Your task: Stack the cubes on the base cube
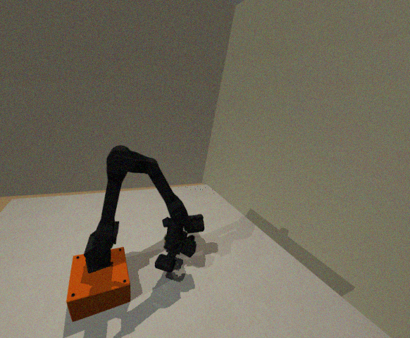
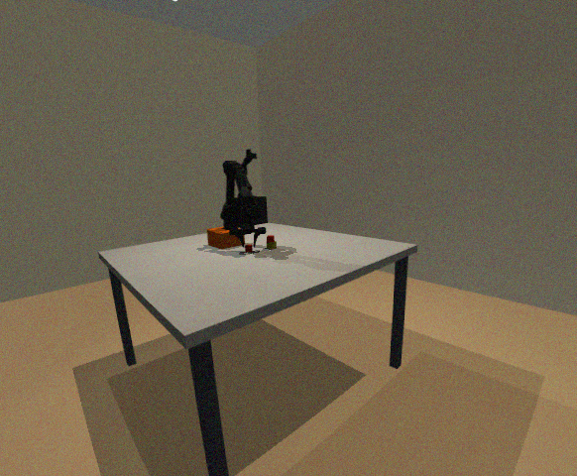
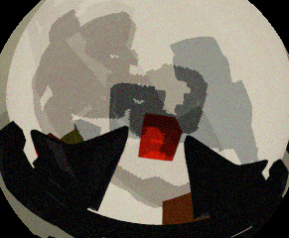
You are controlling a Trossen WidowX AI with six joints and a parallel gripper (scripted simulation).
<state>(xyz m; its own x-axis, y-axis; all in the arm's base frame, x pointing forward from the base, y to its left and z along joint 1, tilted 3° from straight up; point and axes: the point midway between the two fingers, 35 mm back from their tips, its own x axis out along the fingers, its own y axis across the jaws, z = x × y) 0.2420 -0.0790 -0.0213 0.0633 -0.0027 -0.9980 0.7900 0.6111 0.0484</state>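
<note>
My gripper tip is 70 mm short of the red cube, 100 mm to the right of it and 30 mm below it. Round my gripper tip: yellow cube: 60 mm ahead, 110 mm to the left.
</note>
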